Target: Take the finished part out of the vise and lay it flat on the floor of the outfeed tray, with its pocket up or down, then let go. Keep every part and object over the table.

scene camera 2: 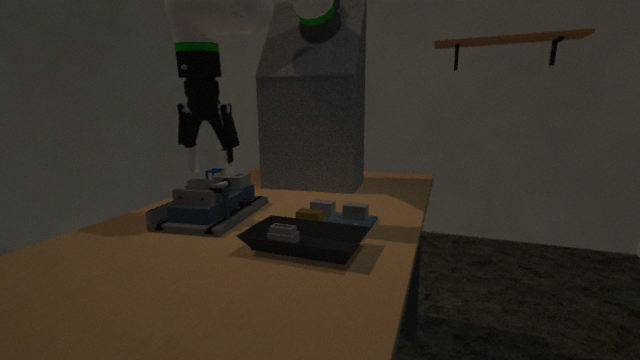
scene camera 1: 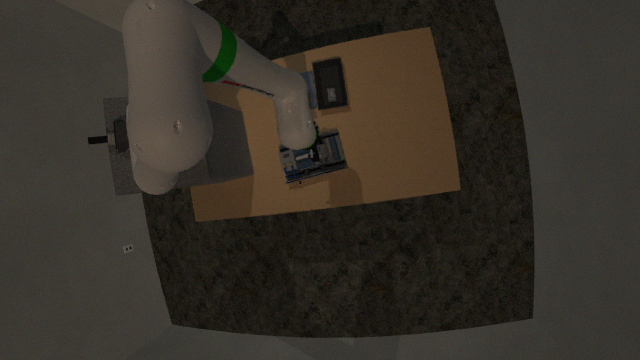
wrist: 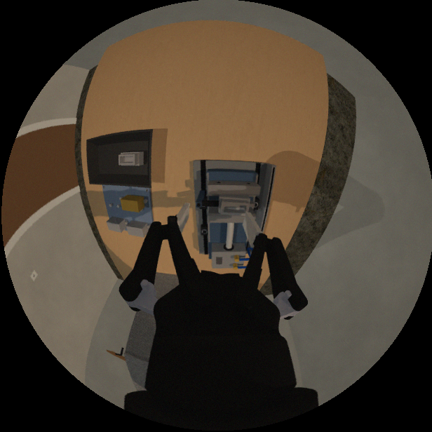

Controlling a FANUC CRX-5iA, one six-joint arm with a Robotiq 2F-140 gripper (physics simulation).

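Where they show: gripper, between the fingertips: (scene camera 2: pixel 211 174); arm's base, origin of its link: (scene camera 2: pixel 320 26).
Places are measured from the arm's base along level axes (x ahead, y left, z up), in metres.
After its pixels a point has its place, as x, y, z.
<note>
The grey finished part (wrist: pixel 234 206) (scene camera 2: pixel 199 184) {0.531, -0.145, -0.451} sits between the jaws of the blue and grey vise (wrist: pixel 233 188) (scene camera 2: pixel 194 213) {0.577, -0.131, -0.511} (scene camera 1: pixel 334 150) {0.567, -0.159, -0.498}, its pocket facing up. My gripper (wrist: pixel 216 214) (scene camera 2: pixel 212 167) {0.512, -0.122, -0.428} is open, partly narrowed, with nothing between its fingers. It points down, with its fingertips above the vise. In the wrist view one fingertip appears left of the vise and the other by the part's lower right. In scene camera 1 the arm hides most of the gripper. The dark outfeed tray (wrist: pixel 151 162) (scene camera 2: pixel 305 252) {0.662, 0.178, -0.535} (scene camera 1: pixel 343 82) {0.666, 0.146, -0.517} stands beside the vise.
Another grey part (wrist: pixel 131 159) (scene camera 2: pixel 283 233) {0.613, 0.112, -0.522} (scene camera 1: pixel 331 94) {0.599, 0.104, -0.525} lies in the tray. A blue plate (wrist: pixel 114 196) (scene camera 1: pixel 313 97) {0.507, 0.118, -0.550} next to the tray bears a yellow block (wrist: pixel 132 203) (scene camera 2: pixel 310 215) {0.490, 0.128, -0.519} and two grey blocks. Blue hoses (wrist: pixel 243 259) rise at the vise's cylinder end.
</note>
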